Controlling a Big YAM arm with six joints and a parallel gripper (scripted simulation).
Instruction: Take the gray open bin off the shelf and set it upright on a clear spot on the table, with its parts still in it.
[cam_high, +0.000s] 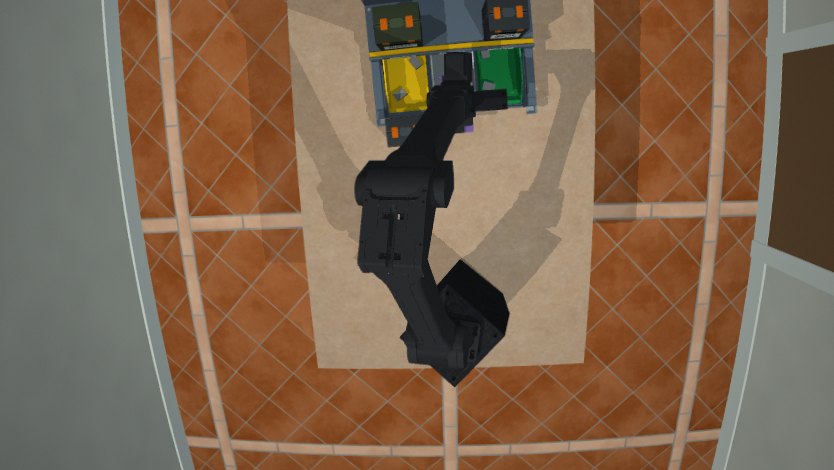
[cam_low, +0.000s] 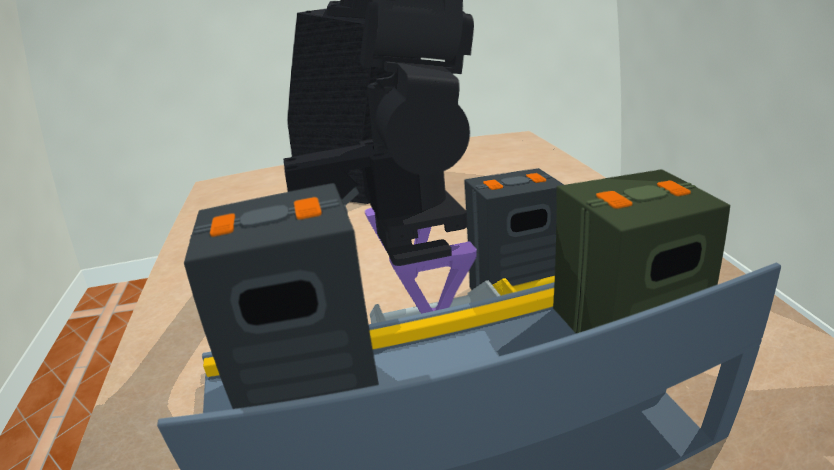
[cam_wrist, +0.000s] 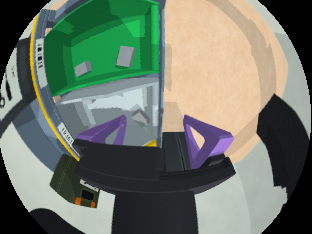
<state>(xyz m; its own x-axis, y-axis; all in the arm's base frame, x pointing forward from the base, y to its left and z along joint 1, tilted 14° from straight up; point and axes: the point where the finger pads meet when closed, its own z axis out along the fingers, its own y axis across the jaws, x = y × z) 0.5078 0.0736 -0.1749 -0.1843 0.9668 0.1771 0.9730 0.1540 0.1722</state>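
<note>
The gray open bin is 8 cm ahead of my hand, 2 cm to the left of it and 2 cm below it. Round my hand: green bin 10 cm to the right, 10 cm ahead, 2 cm below; yellow bin 13 cm to the left, 6 cm ahead, 2 cm below; yellow rail 13 cm ahead, 5 cm above, 2 cm to the left.
</note>
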